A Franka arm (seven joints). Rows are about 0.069 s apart.
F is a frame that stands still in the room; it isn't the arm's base.
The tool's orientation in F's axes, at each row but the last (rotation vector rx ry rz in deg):
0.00, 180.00, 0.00
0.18, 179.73, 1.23
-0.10, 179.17, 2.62
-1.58, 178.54, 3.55
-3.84, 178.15, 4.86
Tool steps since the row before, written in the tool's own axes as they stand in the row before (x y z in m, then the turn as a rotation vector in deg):
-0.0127, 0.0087, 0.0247, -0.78, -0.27, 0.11
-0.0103, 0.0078, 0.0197, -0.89, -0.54, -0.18
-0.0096, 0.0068, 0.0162, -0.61, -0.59, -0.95
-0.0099, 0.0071, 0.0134, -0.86, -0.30, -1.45
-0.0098, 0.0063, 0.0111, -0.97, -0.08, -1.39
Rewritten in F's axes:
0.0127, 0.0087, -0.0247, 0.78, -0.27, -0.11
0.0104, 0.0080, -0.0195, 0.89, -0.54, 0.18
0.0098, 0.0073, -0.0159, 0.60, -0.62, 0.94
0.0101, 0.0078, -0.0129, 0.83, -0.34, 1.46
0.0098, 0.0073, -0.0104, 0.93, -0.12, 1.41

